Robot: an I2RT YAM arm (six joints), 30 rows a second.
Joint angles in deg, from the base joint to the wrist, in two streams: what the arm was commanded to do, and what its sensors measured. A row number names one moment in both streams.
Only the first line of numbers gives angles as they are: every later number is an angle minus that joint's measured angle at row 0.
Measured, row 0:
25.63 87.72 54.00 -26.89 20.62 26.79
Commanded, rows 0 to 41:
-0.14 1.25 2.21 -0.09 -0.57 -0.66
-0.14 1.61 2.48 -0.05 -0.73 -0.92
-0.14 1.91 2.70 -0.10 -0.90 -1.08
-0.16 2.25 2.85 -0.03 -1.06 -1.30
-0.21 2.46 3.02 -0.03 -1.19 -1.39
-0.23 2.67 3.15 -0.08 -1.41 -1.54
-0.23 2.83 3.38 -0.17 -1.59 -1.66
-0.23 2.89 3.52 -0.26 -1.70 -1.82
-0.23 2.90 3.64 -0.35 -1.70 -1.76
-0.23 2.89 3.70 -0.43 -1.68 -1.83
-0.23 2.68 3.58 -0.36 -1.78 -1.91
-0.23 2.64 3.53 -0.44 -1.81 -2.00
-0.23 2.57 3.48 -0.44 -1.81 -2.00
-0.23 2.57 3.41 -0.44 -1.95 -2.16
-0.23 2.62 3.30 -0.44 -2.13 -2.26
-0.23 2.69 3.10 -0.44 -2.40 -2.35
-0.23 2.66 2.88 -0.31 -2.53 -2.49
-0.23 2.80 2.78 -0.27 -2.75 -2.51
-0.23 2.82 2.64 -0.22 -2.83 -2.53
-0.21 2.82 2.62 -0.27 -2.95 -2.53
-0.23 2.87 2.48 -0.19 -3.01 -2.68
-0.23 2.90 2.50 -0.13 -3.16 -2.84
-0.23 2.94 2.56 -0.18 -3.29 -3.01
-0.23 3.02 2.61 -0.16 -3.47 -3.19
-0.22 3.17 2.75 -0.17 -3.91 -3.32
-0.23 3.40 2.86 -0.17 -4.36 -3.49
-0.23 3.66 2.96 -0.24 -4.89 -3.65
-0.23 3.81 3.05 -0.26 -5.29 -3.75
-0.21 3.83 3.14 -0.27 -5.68 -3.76
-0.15 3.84 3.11 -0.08 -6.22 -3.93
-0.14 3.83 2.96 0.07 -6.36 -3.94
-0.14 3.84 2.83 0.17 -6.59 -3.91
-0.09 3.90 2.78 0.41 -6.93 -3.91
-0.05 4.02 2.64 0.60 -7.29 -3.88
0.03 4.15 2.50 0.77 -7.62 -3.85
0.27 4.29 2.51 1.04 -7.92 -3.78
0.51 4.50 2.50 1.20 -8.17 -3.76
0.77 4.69 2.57 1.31 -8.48 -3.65
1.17 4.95 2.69 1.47 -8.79 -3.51
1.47 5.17 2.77 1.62 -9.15 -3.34
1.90 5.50 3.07 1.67 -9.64 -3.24
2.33 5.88 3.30 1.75 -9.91 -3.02
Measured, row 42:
0.67 3.19 2.95 2.53 -5.68 -3.44
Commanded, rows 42 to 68:
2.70 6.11 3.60 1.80 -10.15 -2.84
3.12 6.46 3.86 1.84 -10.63 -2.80
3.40 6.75 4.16 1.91 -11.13 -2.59
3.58 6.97 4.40 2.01 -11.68 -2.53
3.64 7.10 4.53 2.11 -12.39 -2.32
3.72 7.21 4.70 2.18 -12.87 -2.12
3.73 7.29 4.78 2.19 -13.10 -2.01
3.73 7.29 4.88 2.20 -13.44 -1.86
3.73 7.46 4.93 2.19 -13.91 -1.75
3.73 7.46 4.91 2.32 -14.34 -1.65
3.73 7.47 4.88 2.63 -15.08 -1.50
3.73 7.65 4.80 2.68 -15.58 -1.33
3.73 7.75 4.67 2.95 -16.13 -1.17
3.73 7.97 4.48 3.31 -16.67 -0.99
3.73 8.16 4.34 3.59 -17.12 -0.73
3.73 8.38 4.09 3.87 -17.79 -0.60
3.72 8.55 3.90 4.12 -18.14 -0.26
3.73 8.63 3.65 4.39 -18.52 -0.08
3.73 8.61 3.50 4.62 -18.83 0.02
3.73 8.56 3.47 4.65 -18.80 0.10
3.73 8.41 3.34 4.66 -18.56 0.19
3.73 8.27 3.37 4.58 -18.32 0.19
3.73 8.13 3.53 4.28 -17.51 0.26
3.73 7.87 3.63 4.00 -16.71 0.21
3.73 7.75 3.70 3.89 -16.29 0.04
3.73 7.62 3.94 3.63 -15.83 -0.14
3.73 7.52 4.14 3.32 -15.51 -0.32
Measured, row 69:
3.36 6.63 4.57 5.77 -15.52 -0.29
